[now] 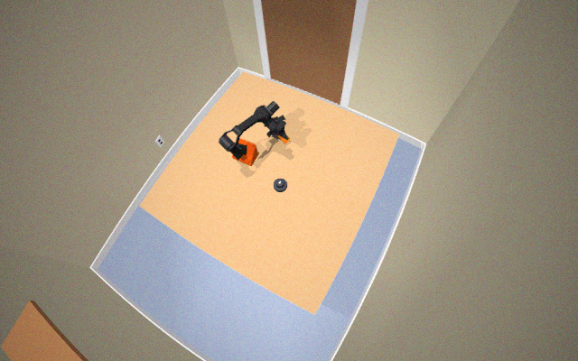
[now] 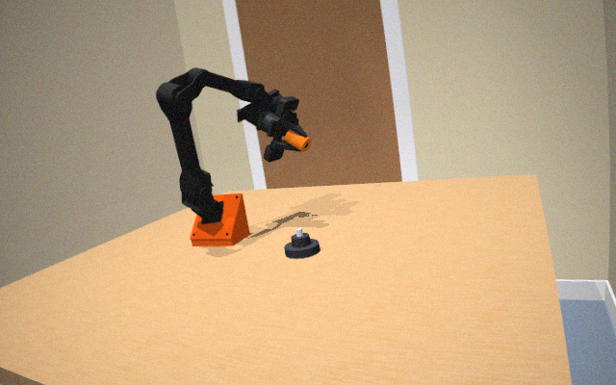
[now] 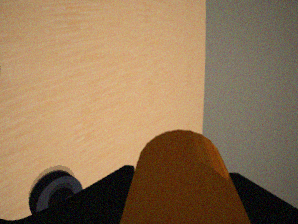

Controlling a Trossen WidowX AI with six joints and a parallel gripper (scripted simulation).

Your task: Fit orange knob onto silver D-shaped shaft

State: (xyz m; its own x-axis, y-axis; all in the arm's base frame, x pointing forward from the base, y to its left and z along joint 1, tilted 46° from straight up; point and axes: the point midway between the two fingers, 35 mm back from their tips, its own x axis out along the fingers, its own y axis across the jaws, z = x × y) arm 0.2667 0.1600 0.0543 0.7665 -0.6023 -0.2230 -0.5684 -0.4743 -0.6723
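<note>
Now: the orange knob 30 mm behind my gripper tip, 20 mm above it and 10 mm to the left of it. Also, from my gripper tip: round pedestal (210 mm below, 180 mm to the right, 20 mm ahead).
</note>
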